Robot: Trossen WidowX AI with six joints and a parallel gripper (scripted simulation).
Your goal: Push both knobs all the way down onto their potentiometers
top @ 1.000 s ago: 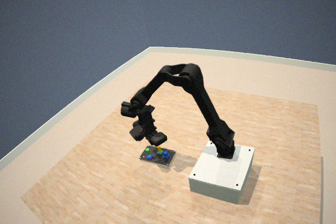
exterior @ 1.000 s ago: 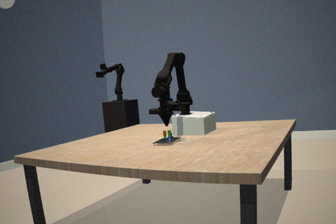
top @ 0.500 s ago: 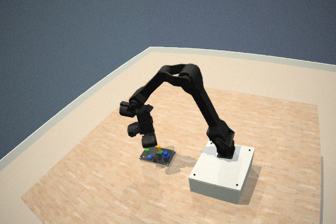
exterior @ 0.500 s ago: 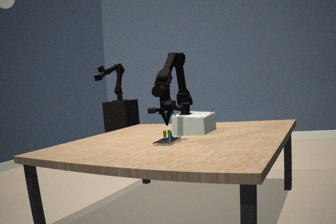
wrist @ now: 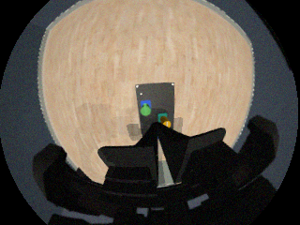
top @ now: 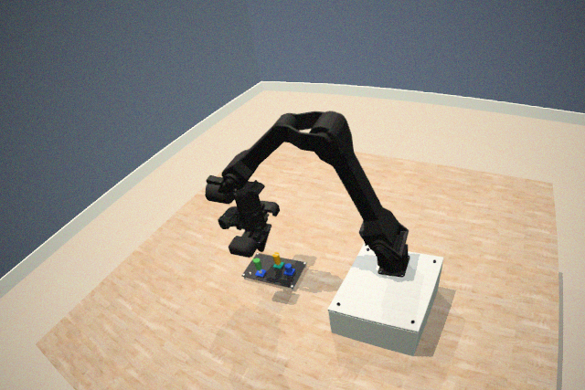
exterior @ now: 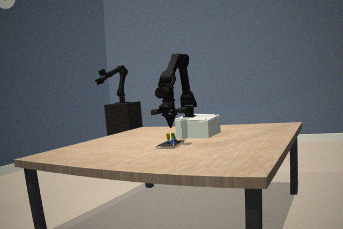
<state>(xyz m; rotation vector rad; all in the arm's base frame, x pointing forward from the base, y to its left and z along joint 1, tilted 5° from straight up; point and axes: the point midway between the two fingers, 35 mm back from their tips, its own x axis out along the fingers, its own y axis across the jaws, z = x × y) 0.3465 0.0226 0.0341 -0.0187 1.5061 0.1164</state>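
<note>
The green knob lies 20 mm ahead of my gripper tip, 10 mm to the left of it and 40 mm below it. The rest, counted from my gripper tip: orange knob: 20 mm behind, 30 mm to the right, 50 mm below.
</note>
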